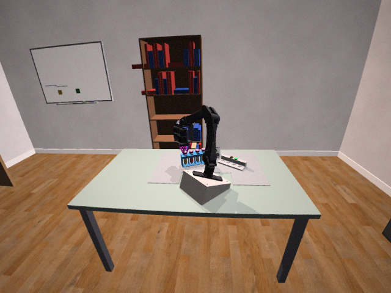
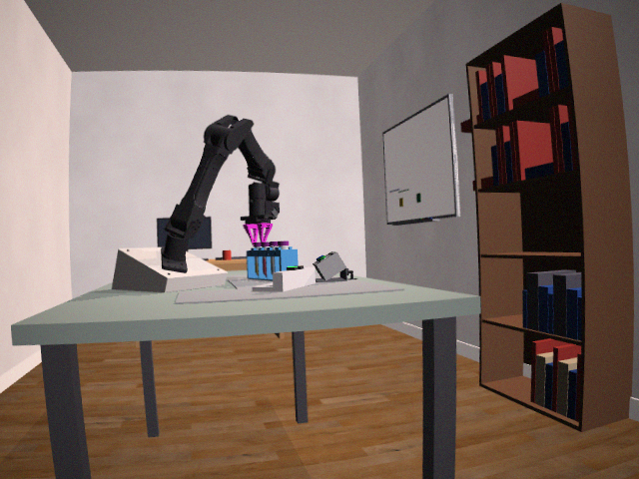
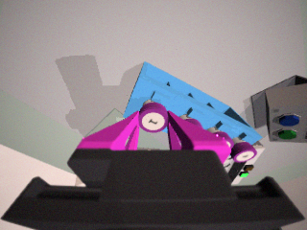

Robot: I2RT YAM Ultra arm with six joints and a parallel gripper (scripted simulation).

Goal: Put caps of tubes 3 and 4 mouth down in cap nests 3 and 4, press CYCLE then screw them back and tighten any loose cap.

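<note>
Right now my hand is 4 cm short of the purple cap and 15 cm to the left of it. Also, from my hand: grey key desk 14 cm ahead, 25 cm to the right, 6 cm below; then blue cycle key 13 cm ahead, 22 cm to the right, 5 cm below; then green ready key 12 cm ahead, 26 cm to the right, 5 cm below.
</note>
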